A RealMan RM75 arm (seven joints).
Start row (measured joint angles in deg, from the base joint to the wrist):
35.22 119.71 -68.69 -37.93 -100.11 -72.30 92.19
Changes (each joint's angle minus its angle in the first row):
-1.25 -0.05 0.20 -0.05 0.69 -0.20 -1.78
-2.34 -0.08 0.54 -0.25 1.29 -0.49 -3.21
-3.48 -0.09 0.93 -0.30 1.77 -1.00 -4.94
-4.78 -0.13 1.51 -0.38 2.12 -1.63 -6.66
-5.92 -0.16 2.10 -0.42 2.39 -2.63 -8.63
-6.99 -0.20 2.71 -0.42 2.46 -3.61 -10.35
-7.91 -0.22 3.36 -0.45 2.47 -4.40 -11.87
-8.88 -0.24 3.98 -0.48 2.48 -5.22 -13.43
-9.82 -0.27 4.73 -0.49 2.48 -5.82 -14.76
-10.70 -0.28 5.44 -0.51 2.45 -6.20 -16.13
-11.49 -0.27 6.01 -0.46 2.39 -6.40 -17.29
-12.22 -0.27 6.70 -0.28 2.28 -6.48 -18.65
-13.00 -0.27 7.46 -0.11 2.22 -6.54 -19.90
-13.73 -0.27 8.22 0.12 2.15 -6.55 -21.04
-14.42 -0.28 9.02 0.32 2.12 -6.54 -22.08
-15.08 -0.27 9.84 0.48 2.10 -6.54 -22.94
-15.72 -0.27 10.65 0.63 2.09 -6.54 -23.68
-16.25 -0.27 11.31 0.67 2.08 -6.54 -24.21
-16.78 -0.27 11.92 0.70 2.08 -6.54 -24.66
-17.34 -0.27 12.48 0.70 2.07 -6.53 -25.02
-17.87 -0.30 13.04 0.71 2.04 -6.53 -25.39
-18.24 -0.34 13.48 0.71 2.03 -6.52 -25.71
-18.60 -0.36 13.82 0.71 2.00 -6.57 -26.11
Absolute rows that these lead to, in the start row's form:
33.97 119.66 -68.49 -37.98 -99.42 -72.50 90.41
32.88 119.63 -68.15 -38.18 -98.82 -72.79 88.98
31.74 119.62 -67.76 -38.23 -98.34 -73.30 87.25
30.44 119.58 -67.18 -38.31 -97.99 -73.93 85.53
29.30 119.55 -66.59 -38.35 -97.72 -74.93 83.56
28.23 119.51 -65.98 -38.35 -97.65 -75.91 81.84
27.31 119.49 -65.33 -38.38 -97.64 -76.70 80.32
26.34 119.47 -64.71 -38.41 -97.63 -77.52 78.76
25.40 119.44 -63.96 -38.42 -97.63 -78.12 77.43
24.52 119.43 -63.25 -38.44 -97.66 -78.50 76.06
23.73 119.44 -62.68 -38.39 -97.72 -78.70 74.90
23.00 119.44 -61.99 -38.21 -97.83 -78.78 73.54
22.22 119.44 -61.23 -38.04 -97.89 -78.84 72.29
21.49 119.44 -60.47 -37.81 -97.96 -78.85 71.15
20.80 119.43 -59.67 -37.61 -97.99 -78.84 70.11
20.14 119.44 -58.85 -37.45 -98.01 -78.84 69.25
19.50 119.44 -58.04 -37.30 -98.02 -78.84 68.51
18.97 119.44 -57.38 -37.26 -98.03 -78.84 67.98
18.44 119.44 -56.77 -37.23 -98.03 -78.84 67.53
17.88 119.44 -56.21 -37.23 -98.04 -78.83 67.17
17.35 119.41 -55.65 -37.22 -98.07 -78.83 66.80
16.98 119.37 -55.21 -37.22 -98.08 -78.82 66.48
16.62 119.35 -54.87 -37.22 -98.11 -78.87 66.08

